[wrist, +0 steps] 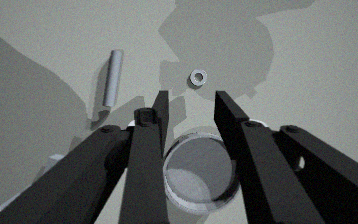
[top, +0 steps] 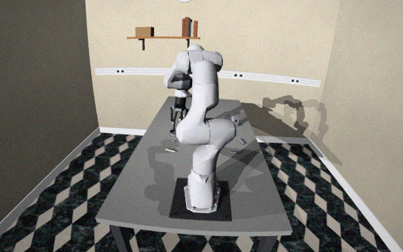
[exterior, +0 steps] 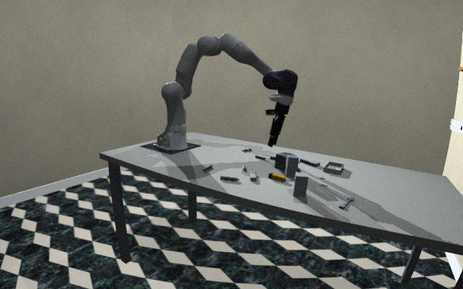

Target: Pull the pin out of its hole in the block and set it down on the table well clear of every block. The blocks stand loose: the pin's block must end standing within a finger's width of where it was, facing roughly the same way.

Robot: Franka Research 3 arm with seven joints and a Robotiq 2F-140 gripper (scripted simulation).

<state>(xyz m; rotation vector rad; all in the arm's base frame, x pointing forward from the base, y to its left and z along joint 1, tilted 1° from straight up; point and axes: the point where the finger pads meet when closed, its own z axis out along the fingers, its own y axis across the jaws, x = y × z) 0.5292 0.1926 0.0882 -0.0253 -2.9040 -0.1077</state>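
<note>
Right now my hand is 8 cm short of the grey square pin, 15 cm to the left of it and 6 cm above it. The rest, counted from my hand: round dish: 8 cm ahead, 2 cm to the left, 9 cm below; then grey rod: 4 cm behind, 8 cm to the right, 9 cm below; then pale rod: 18 cm behind, 1 cm to the left, 9 cm below.
</note>
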